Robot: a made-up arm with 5 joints.
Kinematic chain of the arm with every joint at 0, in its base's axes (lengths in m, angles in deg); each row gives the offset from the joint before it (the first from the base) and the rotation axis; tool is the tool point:
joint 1: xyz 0 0 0.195 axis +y
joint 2: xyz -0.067 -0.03 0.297 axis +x
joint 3: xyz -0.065 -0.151 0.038 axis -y
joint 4: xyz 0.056 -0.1 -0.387 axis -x
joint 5: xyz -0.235 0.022 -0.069 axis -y
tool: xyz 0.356 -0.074 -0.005
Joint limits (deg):
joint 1: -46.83..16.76
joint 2: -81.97..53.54
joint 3: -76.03..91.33
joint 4: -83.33..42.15
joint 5: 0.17..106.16
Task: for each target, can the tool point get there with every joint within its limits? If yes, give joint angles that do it. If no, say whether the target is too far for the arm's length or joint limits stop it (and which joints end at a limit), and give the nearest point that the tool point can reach.
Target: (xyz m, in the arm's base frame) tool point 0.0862 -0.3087 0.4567
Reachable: yes | joints -28.06 28.34 64.61 4.70 26.27
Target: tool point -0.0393 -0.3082 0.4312
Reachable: yes | joints -20.27 -6.84 31.75 10.95 43.96
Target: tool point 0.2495 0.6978 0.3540
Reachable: no: joint limits stop it (at a limit: joint 1, joint 2, joint 5) | nearest point 0.1310 0.1765 0.1902 | short by 0.559 m
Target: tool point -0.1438 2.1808 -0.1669
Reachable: no: too far | nearest point -0.0805 0.2162 -0.0075 | short by 1.972 m
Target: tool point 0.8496 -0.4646 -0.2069
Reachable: no: joint limits stop it (at a limit: joint 3, joint 4, joint 5) | nearest point 0.3217 -0.2864 0.0428 | short by 0.611 m
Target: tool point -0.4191 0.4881 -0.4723
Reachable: no: joint limits stop it (at a limit: joint 1, joint 2, joint 5) | nearest point -0.2609 0.1115 -0.1995 | short by 0.491 m
